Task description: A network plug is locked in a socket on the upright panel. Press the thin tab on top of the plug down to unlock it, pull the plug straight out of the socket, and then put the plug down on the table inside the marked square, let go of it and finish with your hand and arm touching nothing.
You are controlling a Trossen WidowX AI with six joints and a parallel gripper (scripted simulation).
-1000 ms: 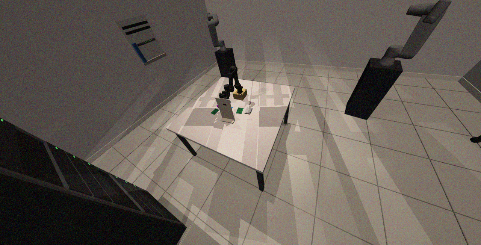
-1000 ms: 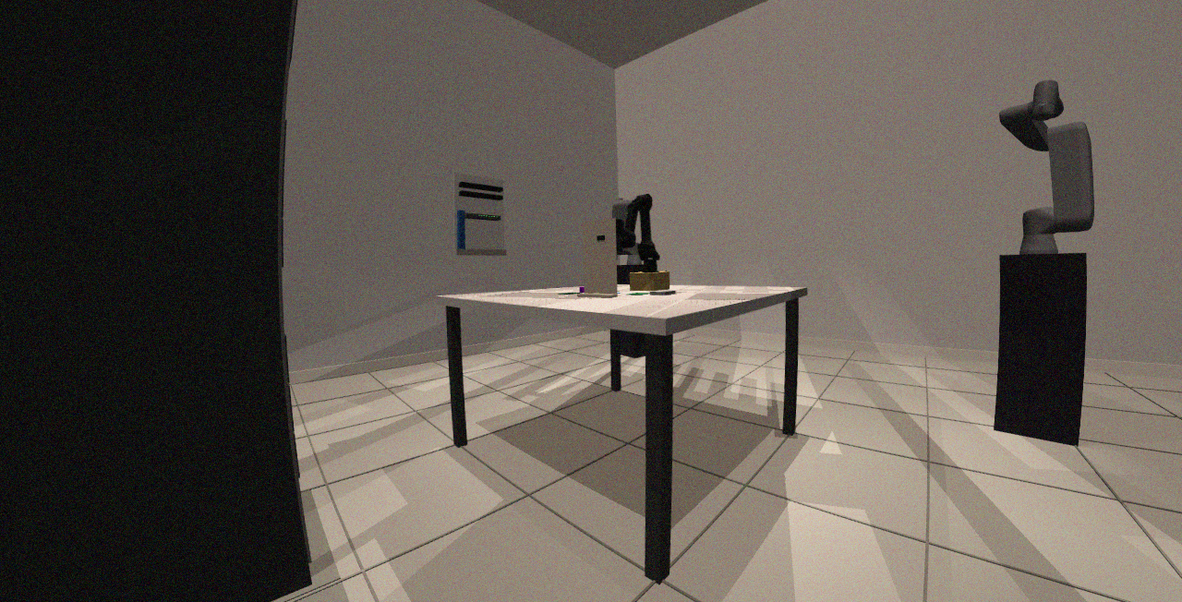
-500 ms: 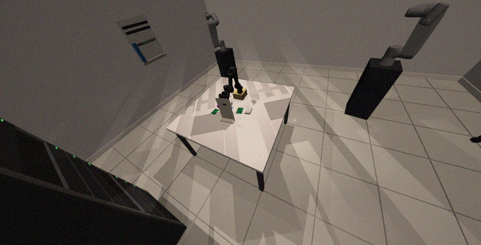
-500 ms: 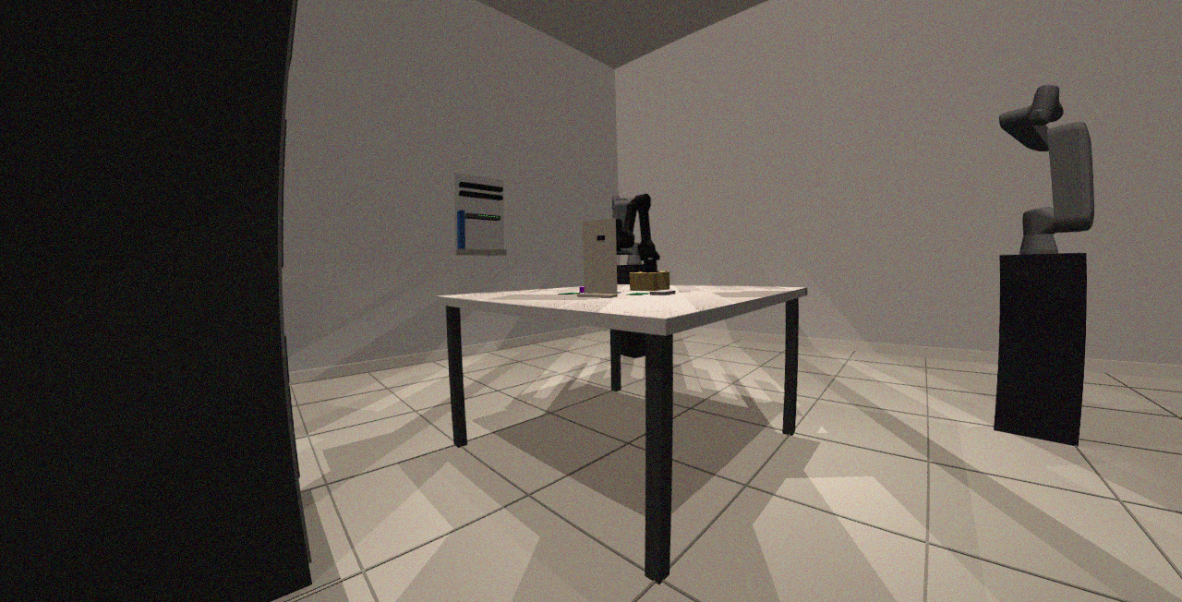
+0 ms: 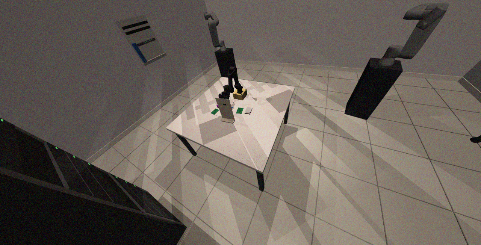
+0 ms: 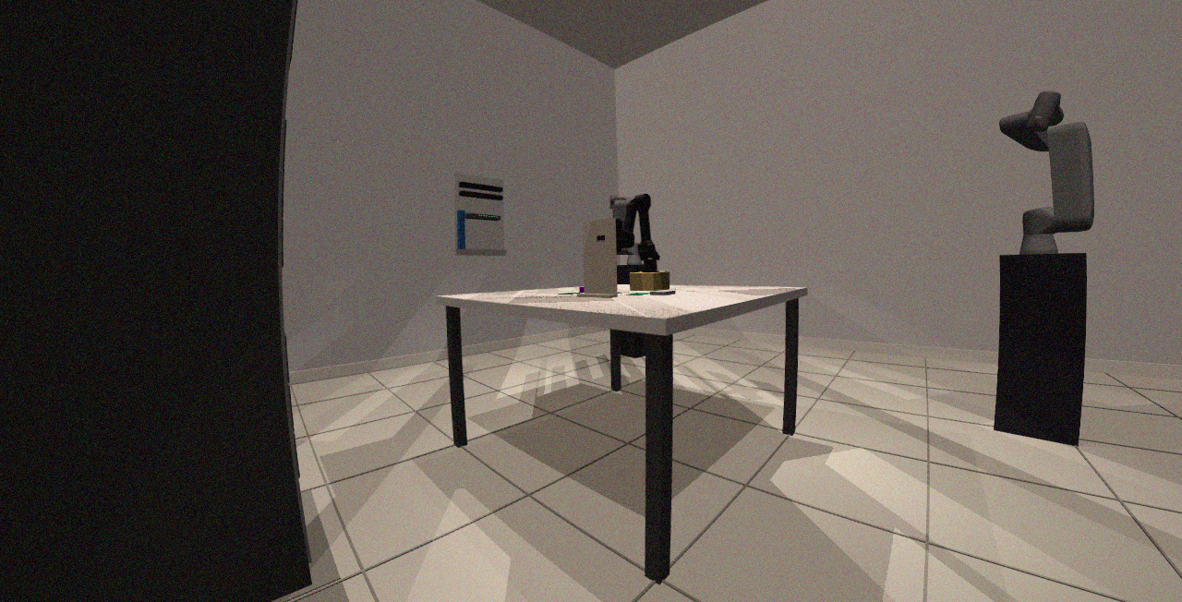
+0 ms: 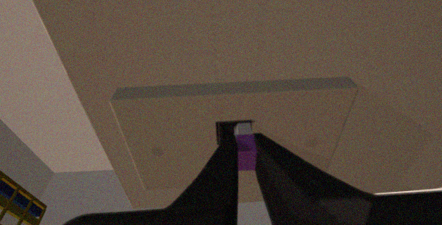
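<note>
Now: gripper tip 240 mm above the blue marked square, 130 mm to the left of it and 110 mm past it. From my gripper tip the other things lie so: grey piece: 230 mm below, 210 mm behind, 140 mm to the left; then upright panel: 90 mm below, 20 mm ahead, 10 mm to the left; then network plug: right at my gripper tip.
</note>
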